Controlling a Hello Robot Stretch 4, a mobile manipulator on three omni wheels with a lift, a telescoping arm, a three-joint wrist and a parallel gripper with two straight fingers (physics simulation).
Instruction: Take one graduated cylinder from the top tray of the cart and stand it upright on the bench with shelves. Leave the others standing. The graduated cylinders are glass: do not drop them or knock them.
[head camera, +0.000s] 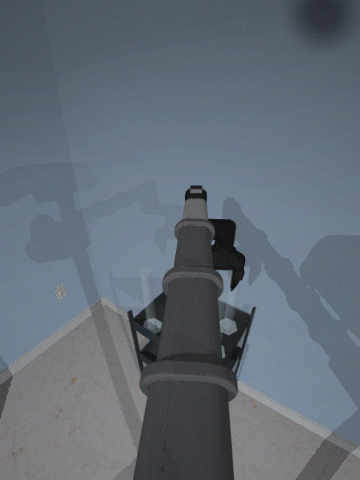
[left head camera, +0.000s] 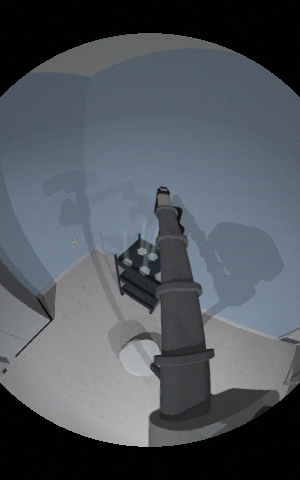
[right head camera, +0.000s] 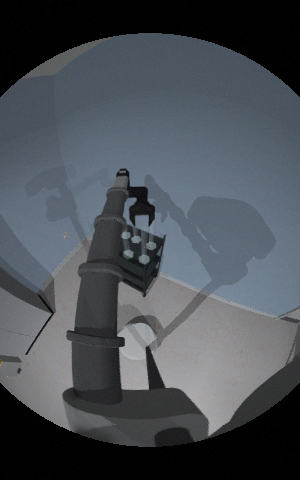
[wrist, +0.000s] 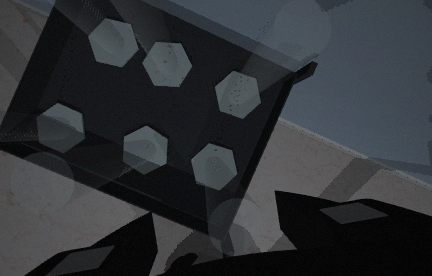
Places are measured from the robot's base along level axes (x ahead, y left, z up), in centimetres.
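Where they show: gripper, between the fingertips: (right head camera: 141, 225) (wrist: 216, 220); robot's base, origin of its link: (left head camera: 140, 356) (right head camera: 137, 339).
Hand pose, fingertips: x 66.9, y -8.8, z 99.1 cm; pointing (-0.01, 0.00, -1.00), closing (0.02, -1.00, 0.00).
Each offset is from my fingertips to the top centre of the thing. "spot": to the spot under its first point. Level surfaces: height alone.
The dark cart (head camera: 134, 332) (left head camera: 118, 275) (wrist: 267, 135) stands by the blue wall; my arm hides part of it in the head views. Several clear graduated cylinders with pale hexagonal bases stand upright on its top tray @(dz -35.6 cm) (wrist: 190, 117). My gripper (right head camera: 142, 221) (wrist: 216, 220) is open and empty, pointing down over the cart. In the wrist view, the cylinder with its base at the tray's lower right corner @(spot: dy -1.0, dx +0.6, dz -20.5 cm) (wrist: 214, 166) has its round top between the two fingertips in the picture; their heights are hard to compare. The bench with shelves cannot be made out.
The blue wall (head camera: 150, 125) (left head camera: 150, 150) rises close behind the cart. A round white object (left head camera: 139, 357) (right head camera: 135, 342) is on the floor in front of it. A large pale block @(spot: dy +119.5, dx -55.9, dz -45.0 cm) (left head camera: 20, 310) (right head camera: 22, 310) stands at the left. The telescoping arm (head camera: 190, 320) extends over the cart.
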